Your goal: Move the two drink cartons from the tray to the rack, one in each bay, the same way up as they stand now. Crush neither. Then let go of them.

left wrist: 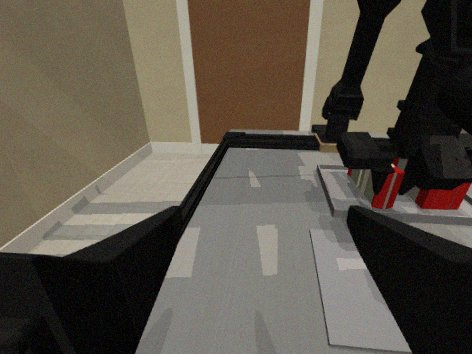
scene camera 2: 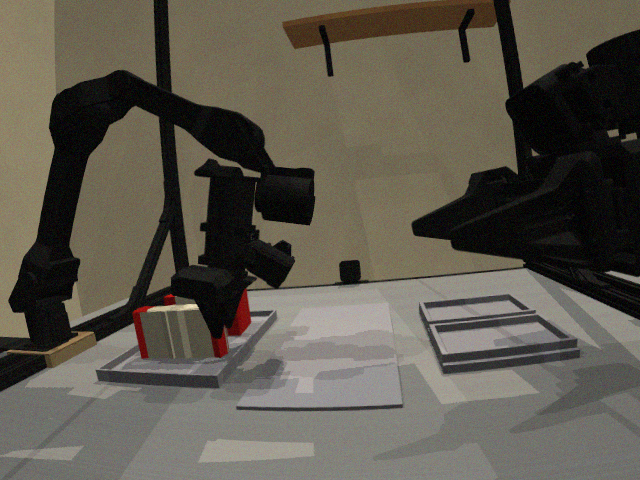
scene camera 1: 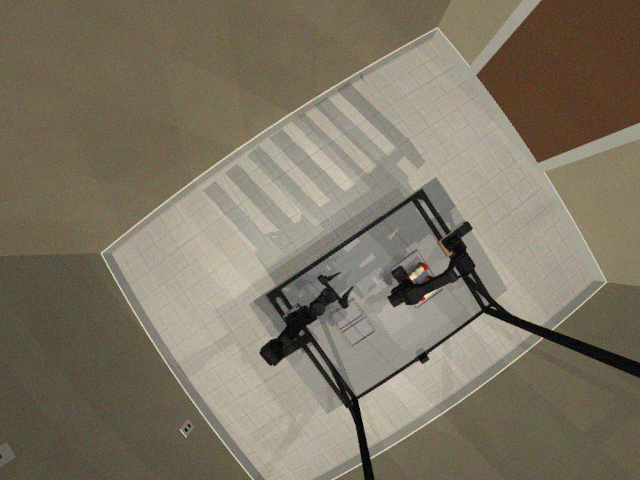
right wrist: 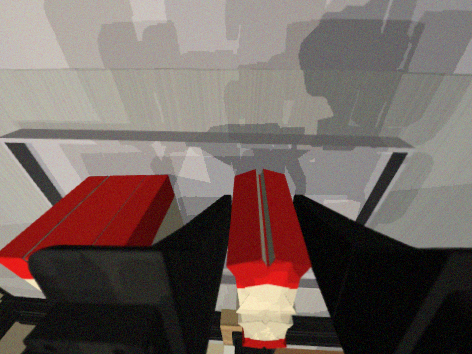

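Seen in the pictures: left gripper, fingertip midpoint: [left wrist: 264,214] [scene camera 2: 428,233] [scene camera 1: 347,279]; right gripper, fingertip midpoint: [left wrist: 387,193] [scene camera 2: 222,332] [scene camera 1: 405,280] [right wrist: 262,201]; left arm's base at its link origin: [scene camera 1: 296,318]; right arm's base at its link origin: [left wrist: 335,138] [scene camera 2: 51,341] [scene camera 1: 450,243].
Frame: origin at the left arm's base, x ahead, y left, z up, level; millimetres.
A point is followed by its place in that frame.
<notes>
The held carton [scene camera 1: 417,272] @[y -220, x 616, z 30 mm] [scene camera 2: 178,333] @[y -207, x 608, z -2 mm] [left wrist: 390,191] @[y -222, x 547, z -3 mm] [right wrist: 250,220] @[y -226, x 547, z 8 mm], red and cream, is upright, very low over or touching the tray floor; I cannot tell which. My right gripper [scene camera 2: 217,334] @[y -219, x 550, z -8 mm] [right wrist: 262,201] @[y -219, x 550, z -8 mm] is shut on it, and its sides look pinched narrow. The other carton [scene camera 1: 429,295] @[y -351, x 589, z 30 mm] [scene camera 2: 240,315] @[y -298, x 544, z -9 mm] [left wrist: 442,197] @[y -313, x 545, z -14 mm] [right wrist: 110,205] @[y -311, x 545, z -5 mm] stands beside it, partly hidden by that gripper. Both are within the grey tray [scene camera 2: 165,378] @[y -137, x 601, z -34 mm] [left wrist: 326,189] @[y -137, x 599, z -30 mm] [right wrist: 200,136] @[y -255, x 518, z -36 mm]. The two-bay rack [scene camera 1: 352,324] @[y -221, x 193, z -34 mm] [scene camera 2: 509,350] @[y -117, x 213, z -27 mm] holds no carton. My left gripper [scene camera 1: 345,281] @[y 2, x 329, z 120 mm] [scene camera 2: 434,236] @[y 2, x 329, z 120 mm] [left wrist: 264,214] @[y 2, x 329, z 120 mm] is open, raised near the rack.
A thin pale mat [scene camera 2: 320,397] @[y -92, x 417, z -40 mm] [left wrist: 350,305] @[y -98, x 379, z -40 mm] lies between tray and rack. A black frame edges the table. A small black block [scene camera 2: 349,270] @[y -598, x 361, z -10 mm] stands at the far edge in scene camera 2, and a wooden shelf [scene camera 2: 387,23] is on the wall.
</notes>
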